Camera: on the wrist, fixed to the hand. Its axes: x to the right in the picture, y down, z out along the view.
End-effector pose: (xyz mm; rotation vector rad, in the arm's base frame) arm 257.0 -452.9 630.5 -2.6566 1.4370 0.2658
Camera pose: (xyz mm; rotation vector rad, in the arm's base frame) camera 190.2 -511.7 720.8 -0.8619 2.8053 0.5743
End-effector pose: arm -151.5 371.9 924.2 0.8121 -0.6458 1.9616
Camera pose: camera -251.5 392.7 849.2 -0.4697 1.1707 -2.2636
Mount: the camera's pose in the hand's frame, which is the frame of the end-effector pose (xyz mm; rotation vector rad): -6.3 86.9 -92.1 0.0921 -0.2810 1.5198
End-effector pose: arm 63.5 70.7 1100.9 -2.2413 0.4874 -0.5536
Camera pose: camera -5.0 -35.5 1090.7 -1.2395 1.6619 0.5117
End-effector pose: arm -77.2 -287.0 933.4 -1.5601 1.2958 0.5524
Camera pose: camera -180.7 -359.8 941.3 -0.1167 2.0537 1.5007
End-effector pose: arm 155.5 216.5 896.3 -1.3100 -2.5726 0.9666
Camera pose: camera 252.5 294.5 920.5 2.2727 0.8117 -0.9414
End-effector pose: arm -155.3 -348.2 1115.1 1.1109 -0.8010 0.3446
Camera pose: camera -176.5 -227.8 1148.8 0.4216 -1.8068 1.5050
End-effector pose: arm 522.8 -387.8 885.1 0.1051 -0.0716 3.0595
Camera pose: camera 515.9 -470.3 789.1 -0.3094 0.0085 -1.6686
